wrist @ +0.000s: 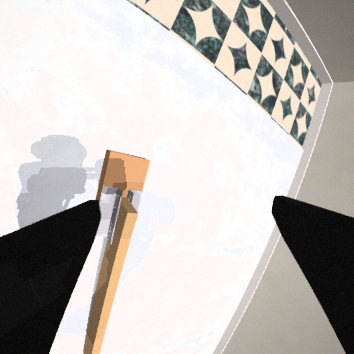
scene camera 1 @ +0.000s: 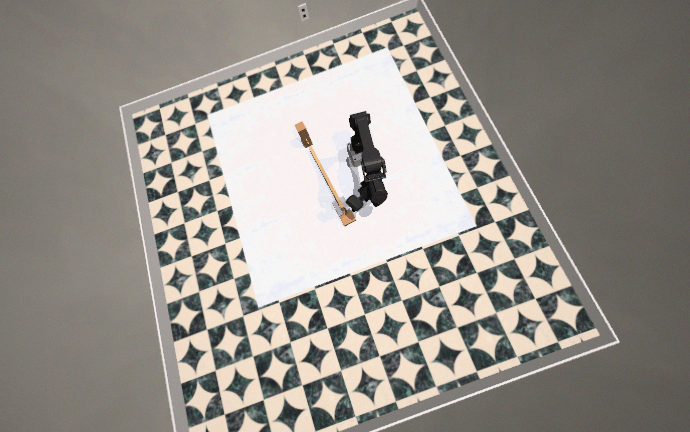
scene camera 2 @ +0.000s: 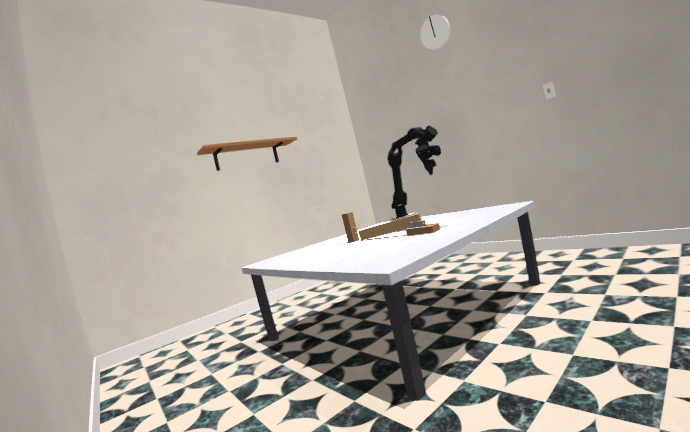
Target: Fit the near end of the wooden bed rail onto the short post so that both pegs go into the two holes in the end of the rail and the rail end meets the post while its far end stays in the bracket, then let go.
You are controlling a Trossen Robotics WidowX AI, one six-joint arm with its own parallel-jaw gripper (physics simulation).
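Places are measured from the arm's base along level axes (x ahead, y left, z up), in centimetres.
Where they show: gripper, fingertip midpoint: (wrist: 187,206) (scene camera 2: 429,170); arm's base at its link origin: (scene camera 1: 359,147) (scene camera 2: 402,216).
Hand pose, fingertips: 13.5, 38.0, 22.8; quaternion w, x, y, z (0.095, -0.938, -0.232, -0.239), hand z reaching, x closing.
Observation:
Each offset is from my fingertips to the top centre of the thing, as dx, dy, dz. "spot": to the spot under its first point. Level surfaces: height alone.
The wooden rail (scene camera 1: 325,178) (scene camera 2: 389,226) (wrist: 116,280) slopes up from its low end near the post to its other end at the bracket. The short upright post {spot: +14.1, -54.3, -18.3} (scene camera 1: 304,135) (scene camera 2: 349,227) stands at that low end; a narrow gap shows between them in the second scene view. The pegs and holes are too small to tell. The grey bracket {spot: +8.4, -8.0, -25.9} (scene camera 2: 416,223) (wrist: 114,220) is at the wooden block {+7.3, -6.8, -27.2} (scene camera 1: 348,219) (scene camera 2: 422,229) (wrist: 125,170); how the rail sits in it is unclear. My gripper (scene camera 1: 353,203) (scene camera 2: 430,171) (wrist: 187,206) is open and empty, high above the bracket end.
The white table {dz -30.8} (scene camera 1: 274,254) (scene camera 2: 325,264) (wrist: 210,125) carries the arm (scene camera 1: 374,162) (scene camera 2: 397,173), which stands beside the rail. A wooden shelf (scene camera 2: 249,145) and a round clock (scene camera 2: 435,31) are on the walls, away from the table.

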